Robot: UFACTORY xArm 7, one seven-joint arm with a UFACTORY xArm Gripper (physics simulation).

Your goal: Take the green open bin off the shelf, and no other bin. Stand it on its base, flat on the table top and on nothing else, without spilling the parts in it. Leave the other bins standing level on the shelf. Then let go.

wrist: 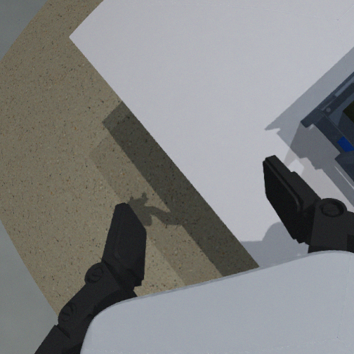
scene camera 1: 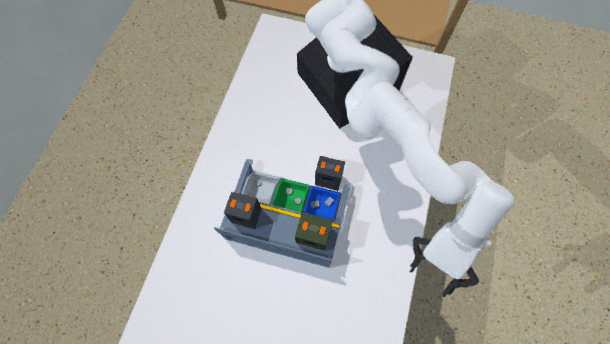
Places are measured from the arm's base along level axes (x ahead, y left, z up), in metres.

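Where they show: gripper, fingertip midpoint: (scene camera 1: pixel 428 281).
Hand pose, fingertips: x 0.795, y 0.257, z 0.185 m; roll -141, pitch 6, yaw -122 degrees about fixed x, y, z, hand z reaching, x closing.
Things, the pixels of their top centre, and the offset from my fingertips. "spot": a spot on its surface instead. Level surfaces: height alone.
- green open bin, top centre: (scene camera 1: pixel 288 200) dx -0.248, dy -0.393, dz -0.280 m
- grey-blue shelf, surface spot: (scene camera 1: pixel 280 247) spot: dx -0.073, dy -0.391, dz -0.207 m
- light grey bin, top centre: (scene camera 1: pixel 257 192) dx -0.265, dy -0.504, dz -0.280 m
- blue bin, top centre: (scene camera 1: pixel 320 208) dx -0.233, dy -0.282, dz -0.280 m
- olive case, top centre: (scene camera 1: pixel 313 228) dx -0.135, dy -0.295, dz -0.164 m
- yellow bar, top centre: (scene camera 1: pixel 284 211) dx -0.198, dy -0.400, dz -0.249 m
- white table, surface height: dz -0.361 m
The green open bin (scene camera 1: pixel 293 195) sits on the grey-blue shelf (scene camera 1: pixel 280 247), with grey parts in it. It stands between a light grey bin (scene camera 1: pixel 262 187) on its left and a blue bin (scene camera 1: pixel 322 202) on its right, which also hold grey parts. In the wrist view a bit of blue (wrist: pixel 345 144) shows inside the shelf (wrist: pixel 325 125) at the right edge; the green bin does not show there. My gripper (scene camera 1: pixel 428 284) (wrist: pixel 198 197) is open and empty, at the table's right edge, well to the right of the shelf.
A dark case (scene camera 1: pixel 329 172) stands behind the blue bin. Another dark case (scene camera 1: pixel 242 209) and an olive case (scene camera 1: pixel 314 232) are at the shelf's front part, near a yellow bar (scene camera 1: pixel 280 210). The white table (scene camera 1: pixel 200 300) (wrist: pixel 190 90) carries the shelf. The robot's black base (scene camera 1: pixel 320 90) is at the back.
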